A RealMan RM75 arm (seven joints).
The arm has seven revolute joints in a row. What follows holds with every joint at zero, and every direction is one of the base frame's. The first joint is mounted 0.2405 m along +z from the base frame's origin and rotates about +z. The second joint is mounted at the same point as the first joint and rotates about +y. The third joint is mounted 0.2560 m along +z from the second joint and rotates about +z. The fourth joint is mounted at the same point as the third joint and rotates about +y. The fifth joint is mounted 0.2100 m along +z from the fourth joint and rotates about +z. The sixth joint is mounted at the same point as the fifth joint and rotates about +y. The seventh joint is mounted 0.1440 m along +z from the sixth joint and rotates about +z. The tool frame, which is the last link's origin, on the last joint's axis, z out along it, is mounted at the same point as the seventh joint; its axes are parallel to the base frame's.
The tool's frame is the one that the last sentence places.
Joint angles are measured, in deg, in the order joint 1, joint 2, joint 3, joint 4, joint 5, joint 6, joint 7. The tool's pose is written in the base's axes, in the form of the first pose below.
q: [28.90, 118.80, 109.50, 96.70, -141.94, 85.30, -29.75]
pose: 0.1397, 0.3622, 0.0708, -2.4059, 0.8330, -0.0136
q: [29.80, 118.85, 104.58, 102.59, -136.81, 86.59, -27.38]
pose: 0.0952, 0.3465, 0.0593, -2.5266, 0.7058, 0.0681
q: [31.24, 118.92, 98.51, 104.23, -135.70, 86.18, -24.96]
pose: 0.0695, 0.3350, 0.0386, -2.6160, 0.6255, 0.0619
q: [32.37, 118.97, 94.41, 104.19, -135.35, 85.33, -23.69]
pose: 0.0563, 0.3282, 0.0230, -2.6711, 0.5782, 0.0471
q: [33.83, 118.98, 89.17, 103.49, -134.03, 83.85, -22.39]
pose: 0.0412, 0.3176, 0.0020, -2.7512, 0.5221, 0.0344
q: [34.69, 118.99, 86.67, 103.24, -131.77, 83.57, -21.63]
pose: 0.0316, 0.3081, -0.0089, -2.8158, 0.5007, 0.0416
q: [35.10, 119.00, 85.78, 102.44, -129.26, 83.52, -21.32]
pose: 0.0275, 0.3025, -0.0150, -2.8648, 0.5131, 0.0571
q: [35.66, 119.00, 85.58, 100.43, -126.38, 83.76, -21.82]
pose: 0.0270, 0.2996, -0.0208, -2.9171, 0.5395, 0.0646
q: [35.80, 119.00, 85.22, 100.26, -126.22, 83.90, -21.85]
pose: 0.0268, 0.2984, -0.0225, -2.9263, 0.5359, 0.0565
